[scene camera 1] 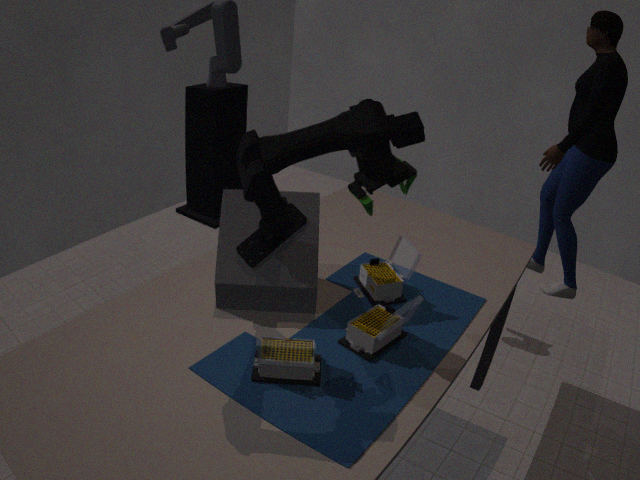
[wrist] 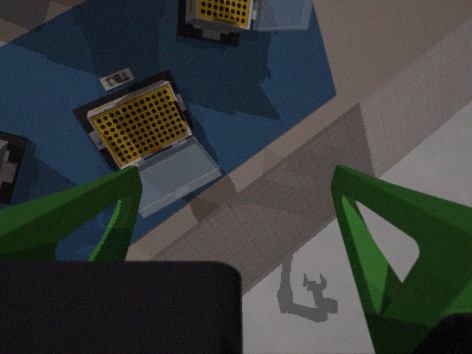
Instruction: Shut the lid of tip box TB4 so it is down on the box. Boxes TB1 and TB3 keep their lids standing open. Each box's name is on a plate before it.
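Seen in the pictures: gripper, fingertip midpoint: (scene camera 1: 387, 203) (wrist: 236, 176); arm's base at its link origin: (scene camera 1: 271, 235).
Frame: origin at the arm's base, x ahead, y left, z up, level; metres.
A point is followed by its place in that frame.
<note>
TB4 is the nearest white tip box (scene camera 1: 286, 367) @[z -0.113, x 0.276, y -0.286 m] with a yellow rack, by position. Its clear lid (scene camera 1: 271, 334) @[z -0.117, x 0.184, y -0.223 m] looks upright at the front side. Part of this box (wrist: 6, 165) @[z -0.162, x 0.288, y -0.190 m] shows at the left edge of the wrist view; its plate is unreadable. Box TB1 (scene camera 1: 373, 335) @[z -0.121, x 0.363, y -0.061 m] (wrist: 142, 125) @[z -0.121, x 0.339, y -0.008 m] is in the middle, lid (scene camera 1: 409, 311) @[z -0.047, x 0.425, y -0.017 m] (wrist: 175, 172) @[z -0.081, x 0.412, y -0.012 m] open, behind its name plate (wrist: 117, 79) @[z -0.176, x 0.275, y 0.004 m]. The farthest box (scene camera 1: 383, 289) @[z -0.135, x 0.273, y 0.157 m] (wrist: 222, 12), by elimination TB3, has its lid (scene camera 1: 405, 255) @[z -0.073, x 0.277, y 0.272 m] (wrist: 282, 12) @[z -0.079, x 0.310, y 0.244 m] open. My gripper (scene camera 1: 387, 202) @[z 0.180, x 0.315, y 0.015 m] (wrist: 236, 176) @[z 0.180, x 0.315, y 0.015 m] is open and empty, high above the table, away from TB4.
The boxes stand on dark bases on a blue mat (scene camera 1: 439, 310) @[z -0.178, x 0.431, y 0.224 m] (wrist: 300, 90) @[z -0.178, x 0.474, y 0.291 m]. The grey pedestal (scene camera 1: 266, 298) @[z -0.138, x 0.052, y -0.081 m] of my arm stands left of them. The table edge runs close to the mat's right side. A person (scene camera 1: 597, 108) stands beyond the table, and another arm (scene camera 1: 226, 41) stands behind.
</note>
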